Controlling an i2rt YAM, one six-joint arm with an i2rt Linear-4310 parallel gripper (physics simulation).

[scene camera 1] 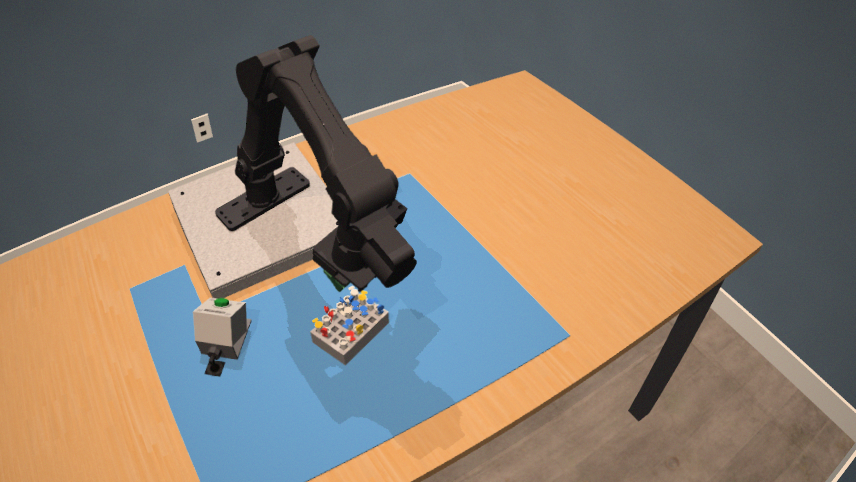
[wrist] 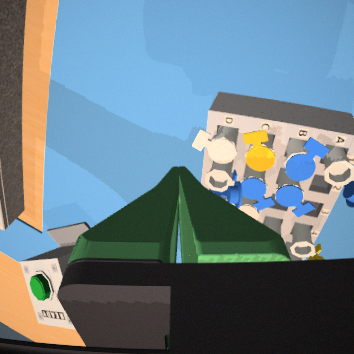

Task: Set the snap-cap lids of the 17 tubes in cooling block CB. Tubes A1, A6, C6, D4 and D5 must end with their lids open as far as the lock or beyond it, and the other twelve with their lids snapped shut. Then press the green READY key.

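Places are measured from the arm's base along level axes (x right, y ahead, z up), in centimetres.
Pixels of known places: gripper, fingertip midpoint: [scene camera 1: 340, 288] [wrist: 178, 177]; arm's base, link origin: [scene camera 1: 263, 199].
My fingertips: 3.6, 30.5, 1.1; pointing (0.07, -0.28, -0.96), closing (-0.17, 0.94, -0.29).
Note:
For each thing: its top centre in the pictures, then the offset to it from my fingertips, as dx, dy, dz. "spot": a spot on its surface instead. Level surfaces: height alone.
- cooling block, top centre: [wrist: 260, 210] [scene camera 1: 349, 321] +2.4, +4.9, -2.4
- white lid D1, top centre: [wrist: 221, 151] -1.6, +1.5, -0.8
- yellow lid C1, top centre: [wrist: 259, 158] -1.9, +3.3, -0.8
- C2, top centre: [wrist: 256, 193] [scene camera 1: 355, 305] +0.1, +3.9, -0.8
- B2, top centre: [wrist: 293, 200] -0.3, +5.7, -0.8
- Tube A1, top centre: [wrist: 347, 194] [scene camera 1: 378, 302] -2.4, +7.0, +0.5
- Tube D2, top centre: [wrist: 219, 199] [scene camera 1: 348, 294] +0.1, +2.2, +0.5
- Tube A4, top centre: [wrist: 305, 270] [scene camera 1: 357, 322] +2.9, +7.8, +0.5
- key's grey housing, surface spot: [scene camera 1: 216, 325] spot: +21.0, -6.8, +1.4
- blue mat, surface height: dz -5.4
- wooden table, surface height: dz -5.7
My gripper [scene camera 1: 341, 289] [wrist: 178, 177] is shut and empty, above the mat beside the D side of the cooling block [scene camera 1: 328, 348] [wrist: 280, 110]. In the wrist view, the white lid D1 [wrist: 221, 150], yellow lid C1 [wrist: 260, 158] and blue lids B1 [wrist: 300, 167], C2 [wrist: 253, 188] and B2 [wrist: 289, 195] lie over their tubes. Tube A1 [wrist: 328, 174] is open. Tube D2 [wrist: 210, 181] is open, its blue lid [wrist: 235, 193] standing upright beside it. Tube A4 [wrist: 294, 249] is open. My fingers hide the lower D and C rows. The green READY key [scene camera 1: 221, 301] [wrist: 40, 287] stands apart.
The key's grey housing [scene camera 1: 216, 325] stands on the blue mat [scene camera 1: 269, 407] [wrist: 110, 45], left of the block in the scene view. The stone-like base plate [scene camera 1: 221, 251] lies behind them. The wooden table [scene camera 1: 569, 179] extends to the right.

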